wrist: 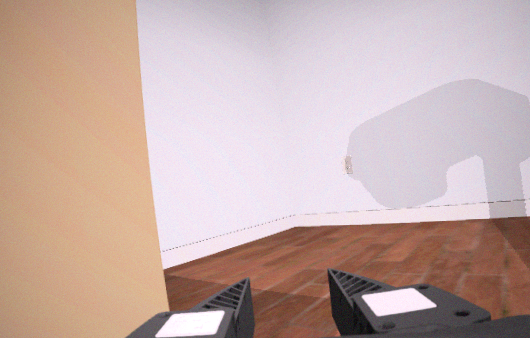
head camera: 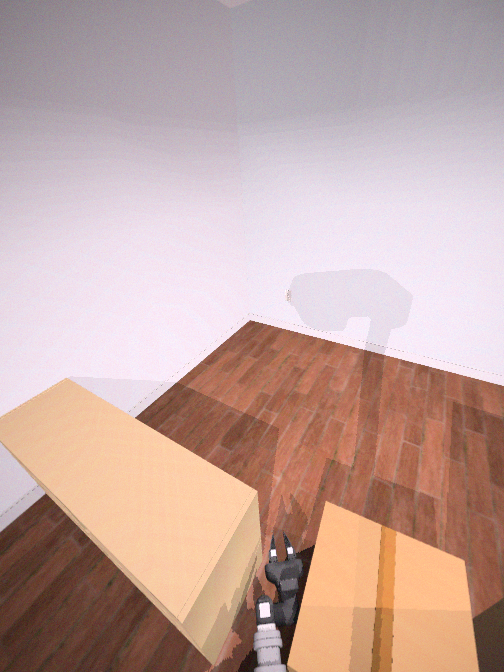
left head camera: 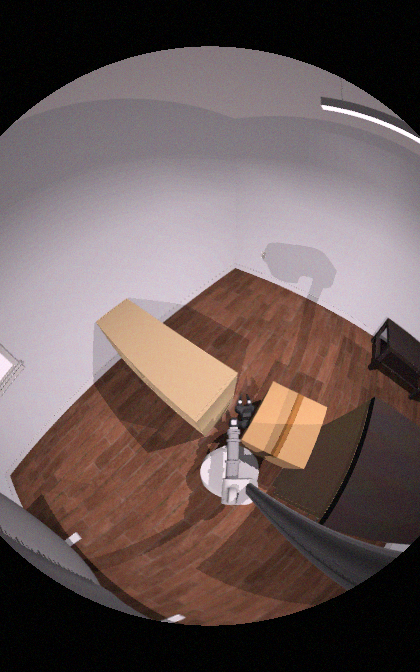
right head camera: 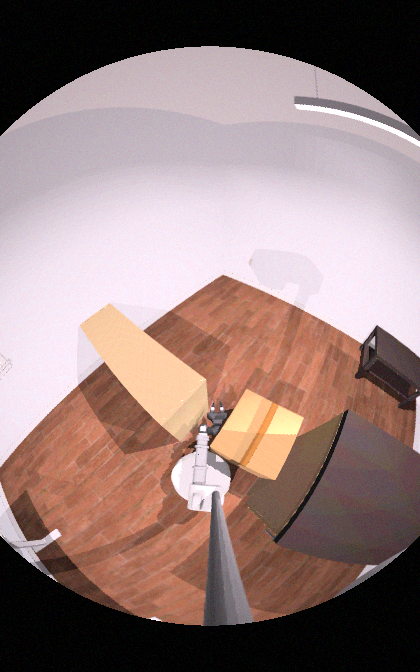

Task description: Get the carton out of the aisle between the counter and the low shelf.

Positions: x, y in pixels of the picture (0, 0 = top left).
A carton shows in the head camera view, in the left head camera view [283, 429] and in the right head camera view; in the wrist view it is out of frame. One and the same spot on a low shelf: [wrist: 87, 250] is [head camera: 255, 537]. One and the same spot on the carton: [right head camera: 257, 436] is [head camera: 382, 619].
